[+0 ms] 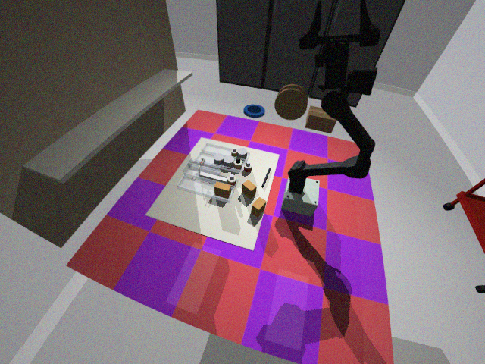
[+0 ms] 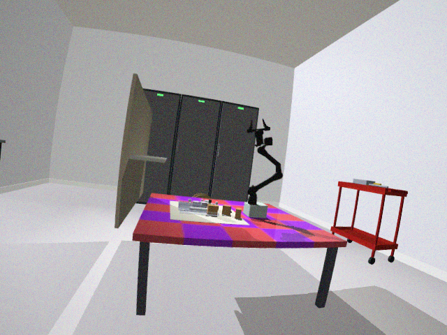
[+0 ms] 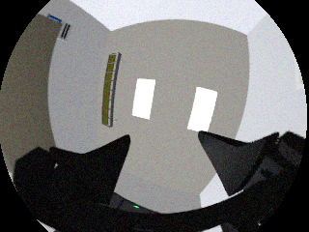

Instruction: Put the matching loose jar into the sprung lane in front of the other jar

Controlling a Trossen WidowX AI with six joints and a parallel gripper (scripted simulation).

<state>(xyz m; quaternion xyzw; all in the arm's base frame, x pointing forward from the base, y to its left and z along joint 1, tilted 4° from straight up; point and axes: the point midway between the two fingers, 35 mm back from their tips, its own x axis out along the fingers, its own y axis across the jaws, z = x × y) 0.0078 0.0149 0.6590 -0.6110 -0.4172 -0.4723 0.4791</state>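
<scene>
The brown box lies 28 cm ahead of my gripper tip, 8 cm to the left of it and 75 cm below it. The rest, counted from my gripper tip: clear pusher rack: 42 cm ahead, 2 cm to the right, 77 cm below.
</scene>
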